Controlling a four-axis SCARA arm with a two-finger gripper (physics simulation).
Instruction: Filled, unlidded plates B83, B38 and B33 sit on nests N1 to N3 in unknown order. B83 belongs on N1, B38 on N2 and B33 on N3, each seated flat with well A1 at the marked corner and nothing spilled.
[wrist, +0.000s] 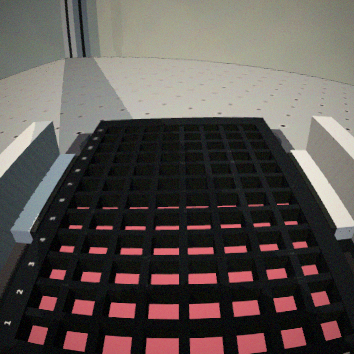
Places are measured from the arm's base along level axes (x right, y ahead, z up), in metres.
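Pixels of known places: gripper, fingertip midpoint: (181, 138).
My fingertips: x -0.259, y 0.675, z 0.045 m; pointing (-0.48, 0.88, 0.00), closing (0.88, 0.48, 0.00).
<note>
Behind a point stands the place of what it marks.
A black multi-well plate (182, 265) {z 0.039, x -0.232, y 0.627 m} fills the middle of the wrist view, unlidded. Pink liquid shows in its nearer wells; the far wells look dark inside. Small white numbers run up its left rim, with 1 at the near end. No plate name such as B83, B38 or B33 is readable. My gripper (181, 138) {z 0.045, x -0.258, y 0.675 m} is shut on this plate, with one pale finger against each long side. Dark grey parts of a nest (282, 139) {z 0.025, x -0.230, y 0.737 m} show beside the plate's far corners. Its nest number and any gap under the plate are hidden.
A pale deck (215, 90) {z 0.013, x -0.314, y 0.845 m} with small holes extends behind the plate. A shadow crosses it at the left. A plain wall (225, 30) stands at the back, with dark vertical strips (81, 30) {z 0.067, x -0.685, y 1.024 m} at upper left.
</note>
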